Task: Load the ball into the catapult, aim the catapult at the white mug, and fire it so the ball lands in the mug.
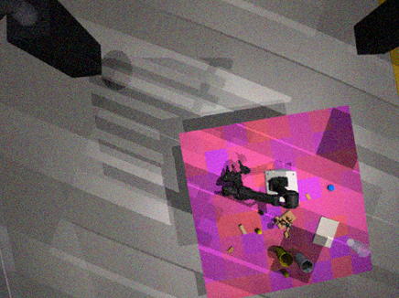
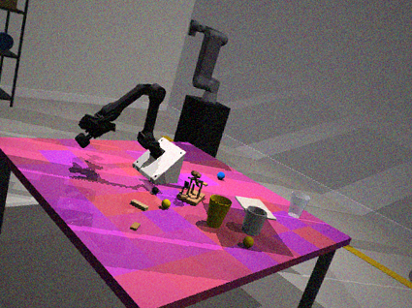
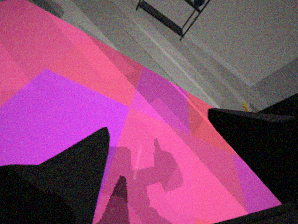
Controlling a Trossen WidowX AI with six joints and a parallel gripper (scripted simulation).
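My gripper tip is now 47 cm short of the wooden catapult, 34 cm to the right of it and 5 cm above it. From my gripper tip the other things lie so: yellow cup (69 cm ahead, 32 cm to the left, 9 cm below); then blue ball (73 cm to the left, 26 cm ahead, 10 cm below); then black ball (39 cm ahead, 20 cm to the left, 11 cm below).
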